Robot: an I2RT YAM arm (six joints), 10 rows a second.
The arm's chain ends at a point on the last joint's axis. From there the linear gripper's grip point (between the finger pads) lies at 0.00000 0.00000 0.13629 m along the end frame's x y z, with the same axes.
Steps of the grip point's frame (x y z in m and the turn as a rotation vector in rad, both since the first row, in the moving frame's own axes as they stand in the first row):
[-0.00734, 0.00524, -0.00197, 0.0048, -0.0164, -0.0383]
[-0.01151, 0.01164, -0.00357, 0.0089, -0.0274, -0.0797]
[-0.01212, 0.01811, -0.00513, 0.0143, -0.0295, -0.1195]
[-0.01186, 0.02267, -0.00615, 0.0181, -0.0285, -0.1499]
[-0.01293, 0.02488, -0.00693, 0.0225, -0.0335, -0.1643]
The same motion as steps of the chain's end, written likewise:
[-0.00509, 0.00585, -0.00195, 0.0048, -0.0164, -0.0383]
[-0.00773, 0.01270, -0.00351, 0.0089, -0.0274, -0.0797]
[-0.00799, 0.01981, -0.00506, 0.0143, -0.0295, -0.1195]
[-0.00781, 0.02484, -0.00607, 0.0181, -0.0285, -0.1499]
[-0.00813, 0.02756, -0.00682, 0.0225, -0.0335, -0.1643]

